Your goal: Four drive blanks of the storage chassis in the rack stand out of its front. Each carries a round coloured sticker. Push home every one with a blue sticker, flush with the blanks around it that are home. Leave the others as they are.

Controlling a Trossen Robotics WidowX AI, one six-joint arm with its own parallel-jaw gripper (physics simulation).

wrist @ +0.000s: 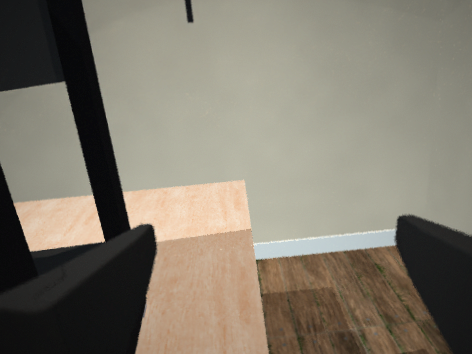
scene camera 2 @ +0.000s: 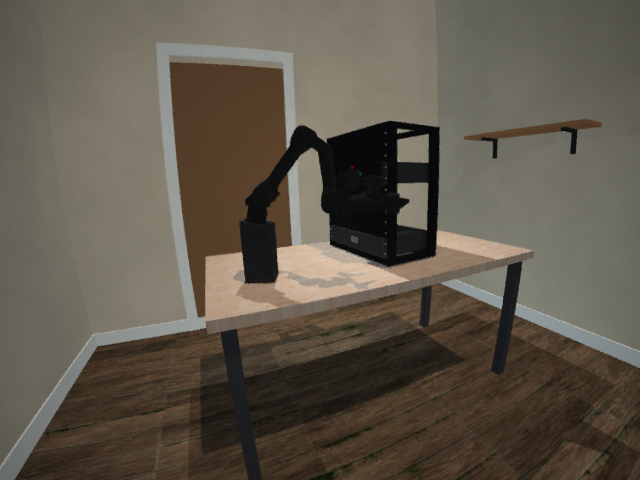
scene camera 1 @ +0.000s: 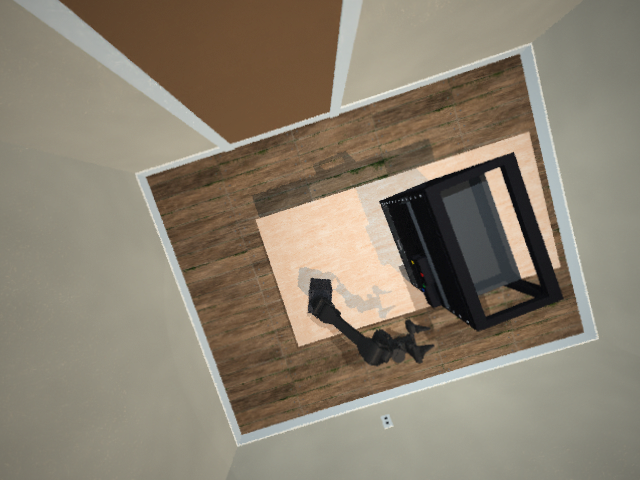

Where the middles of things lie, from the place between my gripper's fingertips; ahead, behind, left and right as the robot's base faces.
Now: the black rack (scene camera 1: 453, 220) 24 cm ahead of my hand and 38 cm to the left of it.
